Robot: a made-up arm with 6 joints. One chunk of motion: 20 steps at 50 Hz.
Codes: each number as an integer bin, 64 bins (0 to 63) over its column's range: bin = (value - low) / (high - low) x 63, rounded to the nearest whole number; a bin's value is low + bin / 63 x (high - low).
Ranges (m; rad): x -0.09..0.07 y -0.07..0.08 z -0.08..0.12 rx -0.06..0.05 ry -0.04..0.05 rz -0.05..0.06
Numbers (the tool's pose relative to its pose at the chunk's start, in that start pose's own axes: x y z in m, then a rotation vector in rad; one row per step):
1: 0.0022 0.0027 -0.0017 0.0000 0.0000 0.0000
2: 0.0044 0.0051 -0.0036 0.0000 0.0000 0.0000
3: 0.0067 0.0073 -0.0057 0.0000 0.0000 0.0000
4: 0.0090 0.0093 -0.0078 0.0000 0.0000 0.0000
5: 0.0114 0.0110 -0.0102 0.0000 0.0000 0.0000
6: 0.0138 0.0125 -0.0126 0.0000 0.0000 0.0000
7: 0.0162 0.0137 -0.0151 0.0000 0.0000 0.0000
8: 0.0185 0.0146 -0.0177 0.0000 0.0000 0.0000
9: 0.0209 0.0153 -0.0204 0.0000 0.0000 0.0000
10: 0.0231 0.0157 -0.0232 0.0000 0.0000 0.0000
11: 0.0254 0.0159 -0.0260 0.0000 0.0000 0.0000
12: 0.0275 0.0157 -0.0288 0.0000 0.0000 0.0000
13: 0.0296 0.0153 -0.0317 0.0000 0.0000 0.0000
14: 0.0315 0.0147 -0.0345 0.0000 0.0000 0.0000
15: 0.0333 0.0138 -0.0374 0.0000 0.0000 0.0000
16: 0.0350 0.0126 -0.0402 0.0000 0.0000 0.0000
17: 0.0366 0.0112 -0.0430 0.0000 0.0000 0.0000
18: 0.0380 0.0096 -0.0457 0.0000 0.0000 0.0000
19: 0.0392 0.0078 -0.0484 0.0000 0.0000 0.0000
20: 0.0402 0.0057 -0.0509 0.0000 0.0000 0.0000
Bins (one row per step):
1: 36 31 25 34 28 29
2: 37 32 24 34 28 29
3: 38 32 23 34 28 29
4: 39 33 23 34 28 29
5: 40 34 22 34 28 29
6: 41 35 21 34 28 29
7: 42 35 20 34 28 29
8: 43 36 20 34 28 29
9: 44 36 19 34 28 29
10: 45 36 18 34 28 29
11: 45 36 17 34 28 29
12: 46 36 16 34 28 29
13: 47 36 15 34 28 29
14: 48 36 14 34 28 29
15: 49 35 13 34 28 29
16: 49 35 13 34 28 29
17: 50 34 12 34 28 29
18: 50 33 11 34 28 29
19: 51 33 10 34 28 29
20: 51 32 9 34 28 29

